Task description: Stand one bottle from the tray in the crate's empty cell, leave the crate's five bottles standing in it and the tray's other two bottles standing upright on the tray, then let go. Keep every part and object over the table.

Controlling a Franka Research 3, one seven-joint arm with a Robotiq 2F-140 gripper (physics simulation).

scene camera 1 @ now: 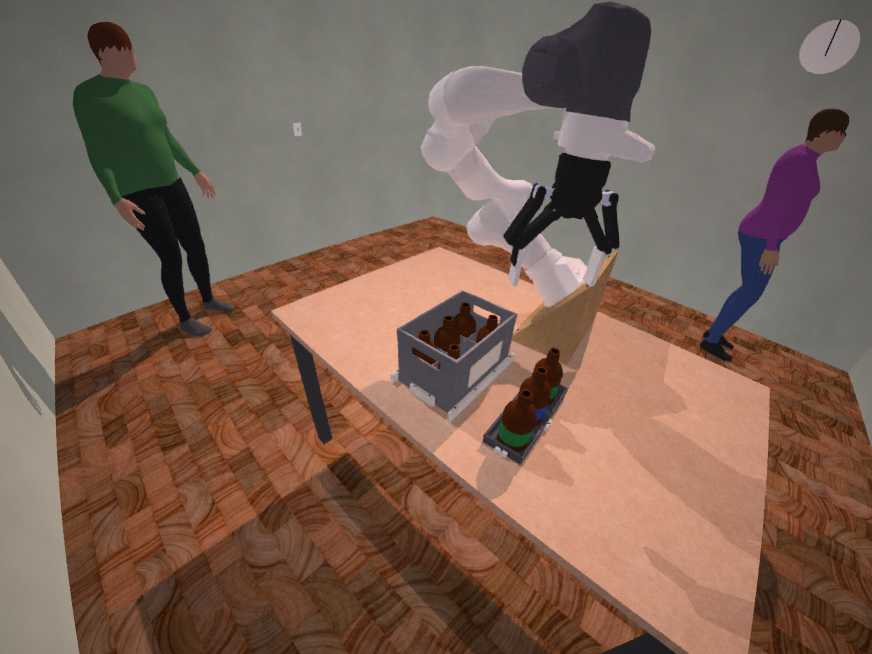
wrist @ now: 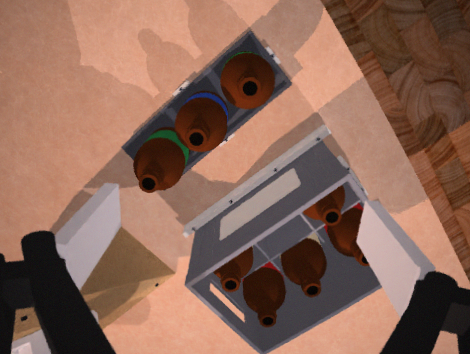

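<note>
The grey crate (scene camera 1: 422, 380) (wrist: 205, 260) holds five brown bottles, among them one (scene camera 1: 464, 323) at the back and one (wrist: 265, 292) in the wrist view's lower row. Its empty cell (wrist: 280, 236) is in the row nearest the tray, between two bottles. The dark tray (scene camera 1: 489, 437) (wrist: 250, 40) bears three upright brown bottles: a green-banded one (scene camera 1: 519, 422) (wrist: 245, 75) nearest the table edge, a blue-banded one (scene camera 1: 536, 387) (wrist: 200, 117) in the middle and a green-banded one (scene camera 1: 552, 369) (wrist: 161, 160) at the far end. My gripper (scene camera 1: 555, 271) is open and empty, high above the crate and tray.
A tan wedge-shaped board (scene camera 1: 563, 320) (wrist: 125, 272) stands beside the crate, near the arm's base. White brackets hold the crate's foot. The table's long edge (wrist: 380, 115) runs past the ends of the tray and crate. Two people stand beyond the table.
</note>
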